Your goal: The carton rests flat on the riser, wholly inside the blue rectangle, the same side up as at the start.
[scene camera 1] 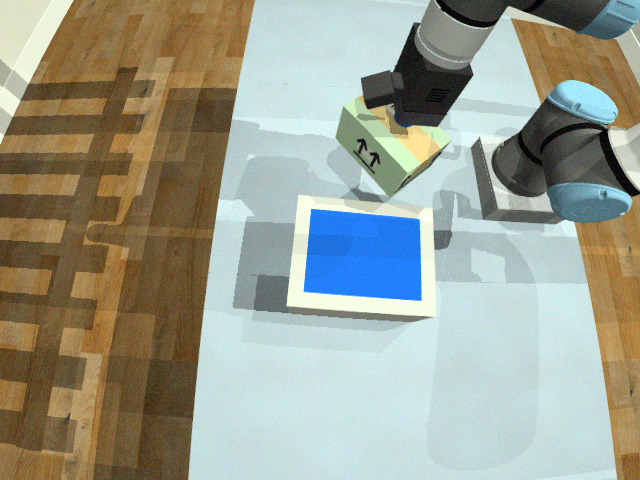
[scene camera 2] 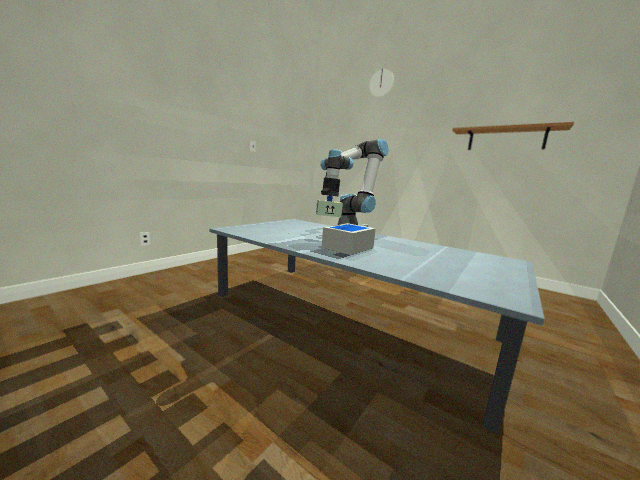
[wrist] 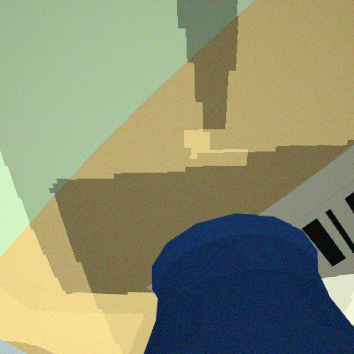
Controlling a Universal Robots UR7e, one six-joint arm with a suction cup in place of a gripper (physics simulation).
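Pixels of known places: hand, its tool point: (wrist: pixel 228 242); arm's base, origin of its link: (scene camera 1: pixel 521 169).
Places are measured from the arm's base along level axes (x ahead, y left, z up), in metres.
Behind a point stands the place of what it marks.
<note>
The green carton (scene camera 1: pixel 373 158) @[x 0.406, y 0.038, z 0.157 m] (scene camera 2: pixel 325 208) @[x 0.426, y 0.002, z 0.155 m] (wrist: pixel 90 65) has a tan band and a label on its top. It hangs upright in the air, its arrows pointing up, turned at an angle to the riser. My suction gripper (scene camera 1: pixel 403 121) @[x 0.353, y -0.008, z 0.182 m] (scene camera 2: pixel 329 198) (wrist: pixel 235 260) is shut on the carton's top face. The riser (scene camera 1: pixel 295 258) @[x 0.547, y 0.158, z 0.061 m] (scene camera 2: pixel 347 241) @[x 0.565, y 0.207, z 0.010 m] is a cream box on the table, with a blue rectangle (scene camera 1: pixel 364 258) @[x 0.430, y 0.174, z 0.061 m] (scene camera 2: pixel 349 227) @[x 0.423, y 0.162, z 0.061 m] on its top. In scene camera 1 the carton shows behind the riser's far edge; in scene camera 2 it is higher than the riser's top, to its left.
The pale blue table (scene camera 1: pixel 310 403) @[x 0.554, y 0.411, z -0.059 m] (scene camera 2: pixel 480 273) @[x 0.476, y 0.842, z -0.059 m] carries the riser and the arm's base plate (scene camera 1: pixel 509 206) @[x 0.074, y 0.091, z 0.007 m], which stands right of the riser in scene camera 1. The arm's lower joints (scene camera 1: pixel 578 155) @[x 0.082, y 0.094, z 0.216 m] (scene camera 2: pixel 361 202) @[x 0.101, y 0.119, z 0.187 m] rise there. A wall shelf (scene camera 2: pixel 511 128) is on the back wall.
</note>
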